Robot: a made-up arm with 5 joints.
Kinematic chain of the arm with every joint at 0, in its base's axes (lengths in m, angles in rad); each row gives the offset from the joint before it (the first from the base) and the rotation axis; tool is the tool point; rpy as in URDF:
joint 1: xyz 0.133 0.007 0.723 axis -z
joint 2: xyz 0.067 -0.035 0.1 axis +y
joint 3: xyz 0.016 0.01 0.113 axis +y
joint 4: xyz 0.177 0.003 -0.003 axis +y
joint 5: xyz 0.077 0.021 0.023 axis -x
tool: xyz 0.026 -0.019 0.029 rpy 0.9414 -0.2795 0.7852
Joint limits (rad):
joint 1: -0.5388..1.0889
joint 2: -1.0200..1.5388
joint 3: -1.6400..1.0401
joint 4: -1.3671..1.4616
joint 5: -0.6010..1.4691
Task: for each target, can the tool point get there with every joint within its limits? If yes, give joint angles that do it. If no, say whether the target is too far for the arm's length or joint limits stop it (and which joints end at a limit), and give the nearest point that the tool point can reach.
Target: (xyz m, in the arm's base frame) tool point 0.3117 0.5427 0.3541
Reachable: no: too far | nearest point 0.3931 0.1927 0.5563 | short by 0.412 m
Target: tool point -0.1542 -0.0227 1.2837
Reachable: no: too far | nearest point -0.0491 -0.0118 1.1469 | short by 0.173 m
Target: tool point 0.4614 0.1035 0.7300
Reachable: yes | joints -0.3650 1.0583 0.1509 -1.0792 -0.2704
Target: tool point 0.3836 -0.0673 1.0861
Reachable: yes | joints 0.3520 0.1303 -0.3625 -0.9482 1.1156
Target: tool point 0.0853 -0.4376 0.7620
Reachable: no: joint limits stop it (at a limit: joint 1, joint 5) | nearest point 0.2760 -0.3378 0.7620 | short by 0.215 m
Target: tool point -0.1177 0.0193 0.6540
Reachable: no: joint limits stop it (at a limit: joint 2, joint 3) | nearest point 0.0472 0.0112 0.6921 | short by 0.169 m
